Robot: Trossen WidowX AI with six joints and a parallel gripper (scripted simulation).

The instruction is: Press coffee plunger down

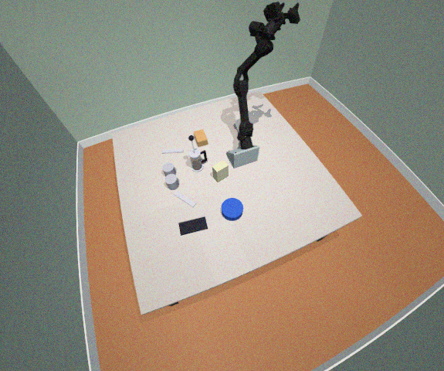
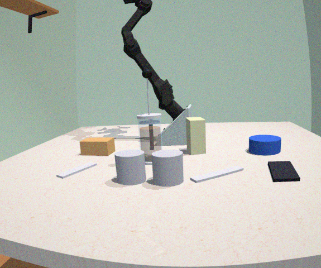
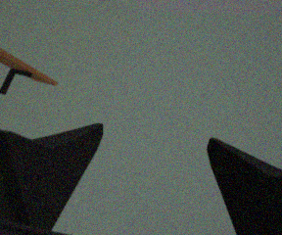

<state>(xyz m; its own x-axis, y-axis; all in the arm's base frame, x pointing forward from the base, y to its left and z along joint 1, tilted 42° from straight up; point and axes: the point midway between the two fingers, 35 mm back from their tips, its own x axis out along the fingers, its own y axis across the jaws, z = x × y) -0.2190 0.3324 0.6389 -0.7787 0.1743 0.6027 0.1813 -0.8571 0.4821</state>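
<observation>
The coffee press lies 66 cm below my gripper tip, 61 cm ahead of it and 10 cm to the left of it. Also, from my gripper tip: orange block: 77 cm below, 51 cm ahead, 10 cm to the right; pale yellow block: 74 cm below, 53 cm ahead, 24 cm to the left; blue disc: 77 cm below, 58 cm ahead, 48 cm to the left.
</observation>
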